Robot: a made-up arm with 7 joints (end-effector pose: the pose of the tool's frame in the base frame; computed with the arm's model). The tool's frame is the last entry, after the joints.
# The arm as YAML. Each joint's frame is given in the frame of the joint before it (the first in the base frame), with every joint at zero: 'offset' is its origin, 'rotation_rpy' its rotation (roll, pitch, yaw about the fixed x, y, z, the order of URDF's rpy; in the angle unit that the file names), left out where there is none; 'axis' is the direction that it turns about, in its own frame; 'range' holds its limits. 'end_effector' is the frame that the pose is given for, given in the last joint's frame.
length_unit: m
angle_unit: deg
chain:
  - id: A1
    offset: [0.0, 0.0, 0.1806]
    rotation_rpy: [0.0, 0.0, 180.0]
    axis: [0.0, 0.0, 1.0]
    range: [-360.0, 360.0]
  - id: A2
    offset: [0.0, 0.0, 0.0]
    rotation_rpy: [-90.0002, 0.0, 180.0]
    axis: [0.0, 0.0, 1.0]
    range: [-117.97, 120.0]
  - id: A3
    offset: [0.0, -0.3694, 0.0]
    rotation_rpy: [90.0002, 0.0, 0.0]
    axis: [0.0, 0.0, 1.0]
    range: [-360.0, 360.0]
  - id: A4
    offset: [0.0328, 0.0, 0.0]
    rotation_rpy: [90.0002, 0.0, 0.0]
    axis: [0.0, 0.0, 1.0]
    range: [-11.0, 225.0]
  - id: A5
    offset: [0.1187, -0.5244, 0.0]
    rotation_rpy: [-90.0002, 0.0, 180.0]
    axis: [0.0, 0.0, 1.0]
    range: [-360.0, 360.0]
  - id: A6
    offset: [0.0, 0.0, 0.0]
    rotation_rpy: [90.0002, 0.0, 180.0]
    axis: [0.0, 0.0, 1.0]
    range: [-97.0, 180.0]
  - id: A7
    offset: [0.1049, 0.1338, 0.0]
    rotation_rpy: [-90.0, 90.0, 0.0]
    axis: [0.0, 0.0, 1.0]
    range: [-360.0, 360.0]
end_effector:
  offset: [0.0, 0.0, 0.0]
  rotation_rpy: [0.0, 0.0, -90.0]
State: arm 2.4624 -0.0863 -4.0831 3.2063 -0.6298 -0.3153 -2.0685
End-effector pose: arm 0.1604 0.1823 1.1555 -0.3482 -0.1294 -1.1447
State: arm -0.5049 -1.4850 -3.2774 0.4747 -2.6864 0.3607 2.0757
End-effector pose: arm 0.1667 -0.0538 -0.2465 -2.9172 0.7114 -2.9308
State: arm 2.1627 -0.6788 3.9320 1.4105 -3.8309 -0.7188 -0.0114
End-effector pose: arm 0.5849 -0.2651 0.0876 -3.0357 0.2514 -3.0050
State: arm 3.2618 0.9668 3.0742 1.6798 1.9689 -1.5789 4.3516
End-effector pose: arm -0.1317 -0.1690 0.8099 -1.9167 -0.7741 -2.4581
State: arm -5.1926 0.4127 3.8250 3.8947 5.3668 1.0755 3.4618
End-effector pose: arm -0.0142 0.7314 0.7867 0.5443 -0.1093 -1.5549
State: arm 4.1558 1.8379 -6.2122 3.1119 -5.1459 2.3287 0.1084
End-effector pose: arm -0.3194 -0.8034 -0.0413 -1.6242 0.5695 -1.3308
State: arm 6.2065 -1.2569 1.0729 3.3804 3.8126 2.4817 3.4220
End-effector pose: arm -0.7849 -0.2728 0.3608 1.6516 -0.0676 1.0451
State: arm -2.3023 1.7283 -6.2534 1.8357 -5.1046 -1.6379 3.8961
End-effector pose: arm -0.4587 -0.3533 -0.3035 1.4653 0.7028 -1.9929
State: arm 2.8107 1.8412 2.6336 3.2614 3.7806 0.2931 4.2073
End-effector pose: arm -0.8966 0.4024 -0.1786 2.2713 0.2911 -1.6861
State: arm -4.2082 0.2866 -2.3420 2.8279 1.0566 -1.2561 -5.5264
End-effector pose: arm -0.1684 0.0883 1.0446 0.8488 0.6656 -1.3141
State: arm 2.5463 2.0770 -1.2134 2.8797 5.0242 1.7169 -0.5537
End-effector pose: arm -0.6527 0.6367 -0.2142 0.1517 0.6285 1.5566
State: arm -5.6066 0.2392 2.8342 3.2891 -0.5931 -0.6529 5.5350
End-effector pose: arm 0.4749 0.1513 0.9861 -0.8949 0.3972 -1.2673
